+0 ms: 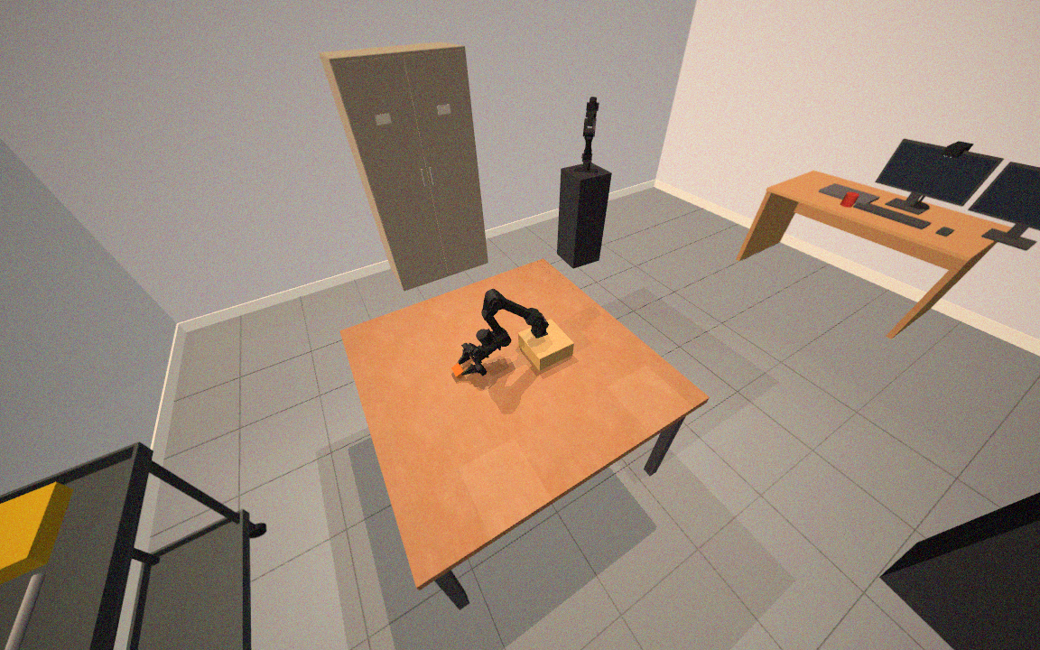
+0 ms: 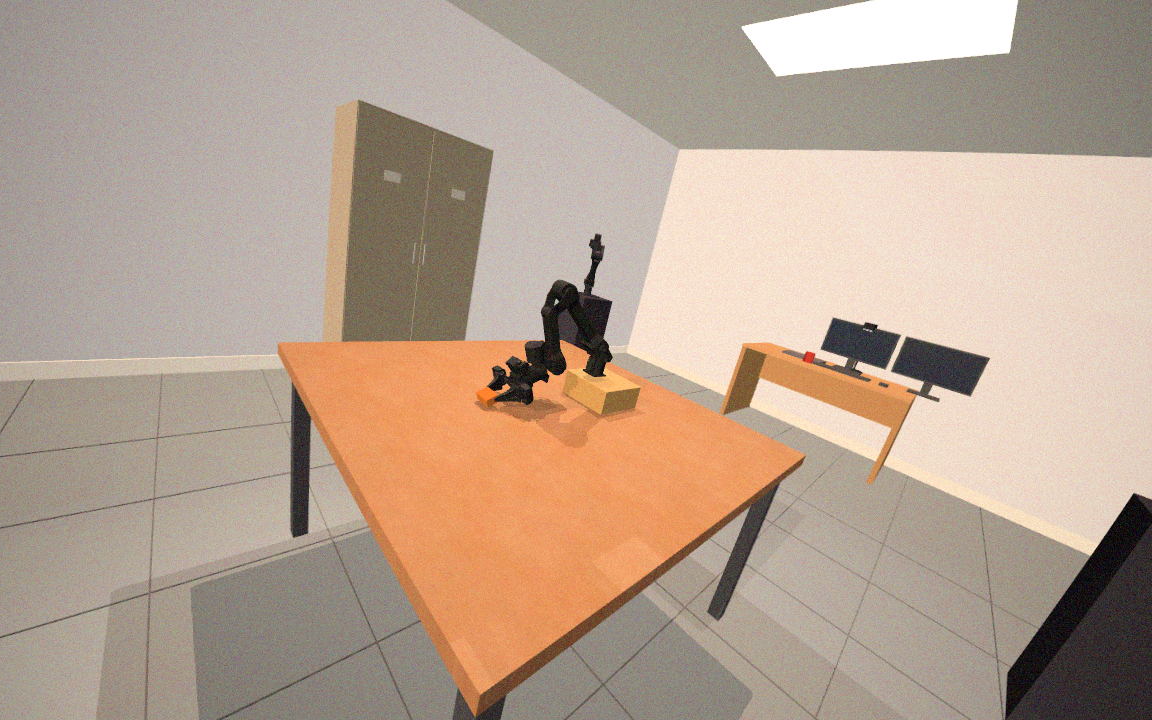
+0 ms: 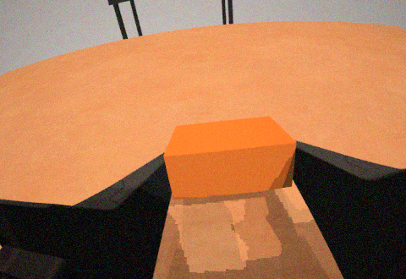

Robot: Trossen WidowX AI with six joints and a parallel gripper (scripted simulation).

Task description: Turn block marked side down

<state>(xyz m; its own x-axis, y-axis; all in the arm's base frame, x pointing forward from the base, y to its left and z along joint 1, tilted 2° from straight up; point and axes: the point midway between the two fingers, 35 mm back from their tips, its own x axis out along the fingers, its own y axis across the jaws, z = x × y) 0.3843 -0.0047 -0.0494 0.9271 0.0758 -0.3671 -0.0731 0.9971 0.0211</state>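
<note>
My gripper tip is 10 mm above the orange block.
</note>
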